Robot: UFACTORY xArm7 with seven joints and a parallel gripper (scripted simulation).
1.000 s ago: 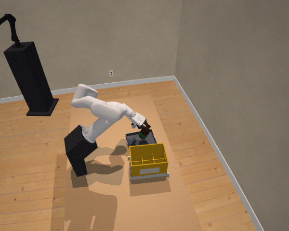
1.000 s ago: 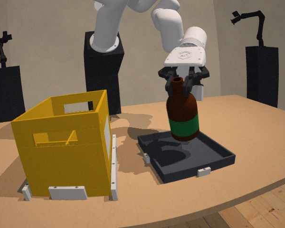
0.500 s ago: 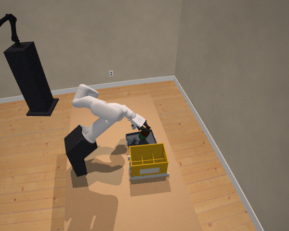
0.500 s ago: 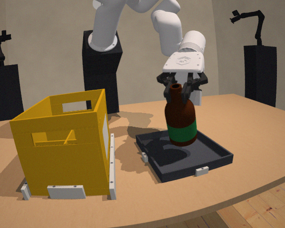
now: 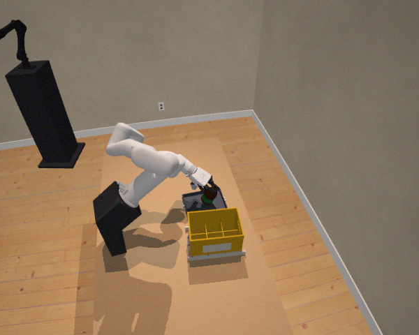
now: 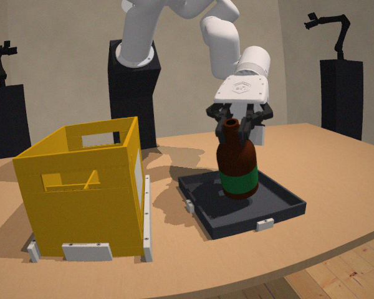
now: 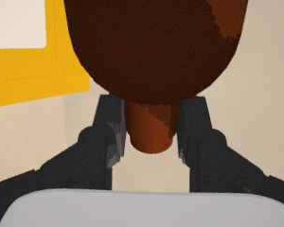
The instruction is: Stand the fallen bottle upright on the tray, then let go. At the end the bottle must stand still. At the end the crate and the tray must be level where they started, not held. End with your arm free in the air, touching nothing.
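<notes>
The bottle is 50 mm below my hand, 20 mm behind it and 10 mm to the left of it. The rest, counted from my hand: yellow crate 260 mm to the right, 80 mm below, 10 mm ahead; tray 150 mm below, 50 mm behind, 10 mm to the left.
</notes>
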